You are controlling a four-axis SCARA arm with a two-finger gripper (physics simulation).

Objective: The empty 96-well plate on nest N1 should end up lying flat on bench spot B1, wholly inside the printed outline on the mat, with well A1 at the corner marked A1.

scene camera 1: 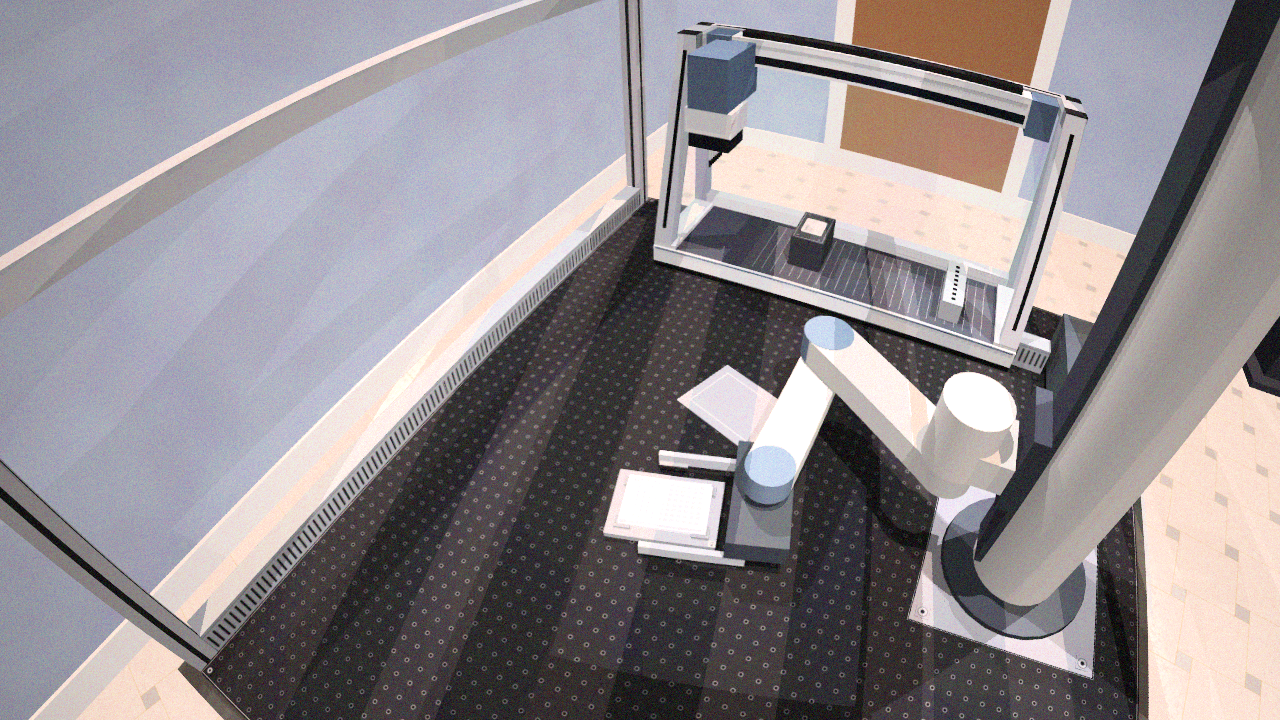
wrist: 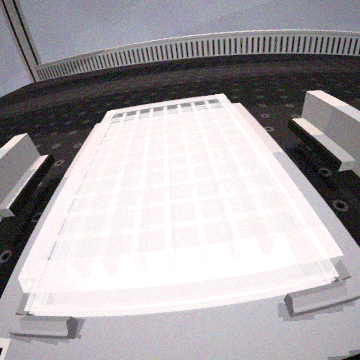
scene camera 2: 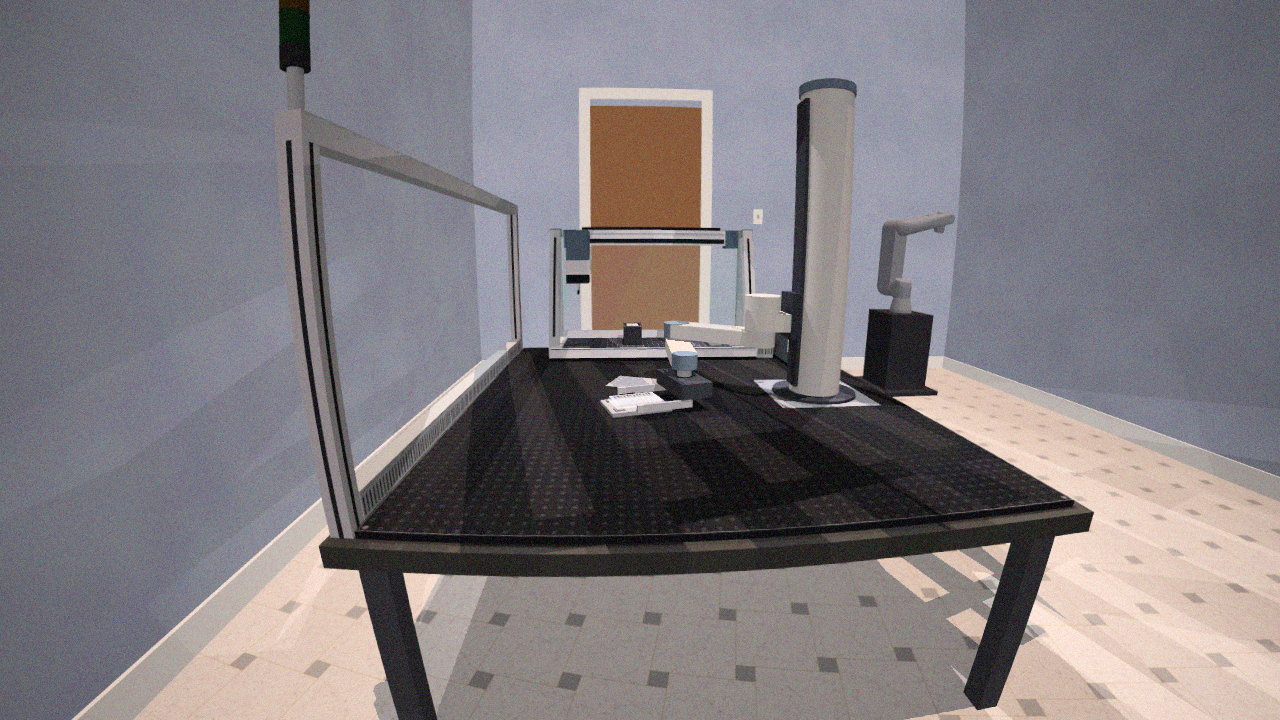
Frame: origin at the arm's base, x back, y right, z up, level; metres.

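Seen in the pictures: gripper, fingertip midpoint: (scene camera 1: 649,499) (wrist: 165,124) (scene camera 2: 626,399); arm's base, link origin: (scene camera 1: 1010,568) (scene camera 2: 812,395).
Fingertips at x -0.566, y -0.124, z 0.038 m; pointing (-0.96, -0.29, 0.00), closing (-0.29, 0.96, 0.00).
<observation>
Pixels of each thing's middle, then the offset from my fingertips to it. "spot": a spot on its surface instead.
- white 96-well plate, body centre: (wrist: 167,157) (scene camera 1: 665,504) (scene camera 2: 635,400) dx +0.023, dy +0.007, dz -0.006 m
- pale nest, body centre: (wrist: 171,174) (scene camera 1: 665,508) (scene camera 2: 635,404) dx +0.023, dy +0.007, dz -0.016 m
- spot B1, surface spot: (scene camera 1: 726,402) (scene camera 2: 631,382) spot: dx +0.018, dy +0.252, dz -0.023 m
- gantry frame, surface spot: (scene camera 1: 850,308) spot: dx +0.160, dy +0.575, dz +0.006 m
- dark block, surface spot: (scene camera 1: 810,246) spot: dx +0.045, dy +0.640, dz +0.081 m
The white 96-well plate (scene camera 1: 669,503) (scene camera 2: 635,397) (wrist: 175,200) lies flat on the pale nest (scene camera 1: 612,523) (wrist: 190,337). My gripper (scene camera 1: 651,503) (wrist: 165,124) is open, with one finger along each long side of the plate. Dark gaps show between both fingers and the plate in the wrist view. The fingers are low, near plate height, in the scene camera 2 view. The pale mat of spot B1 (scene camera 1: 726,402) (scene camera 2: 630,384) lies beyond the nest, turned at an angle, with a printed outline. The arm hides its near right part. The A1 mark cannot be read.
The arm's column (scene camera 1: 1038,537) (scene camera 2: 827,241) stands to the right. A gantry frame (scene camera 1: 850,308) (scene camera 2: 657,352) stands at the back, with a dark block (scene camera 1: 810,246) on its deck. A clear guard panel with a metal frame (scene camera 1: 633,107) (scene camera 2: 308,340) runs along the left edge.
</observation>
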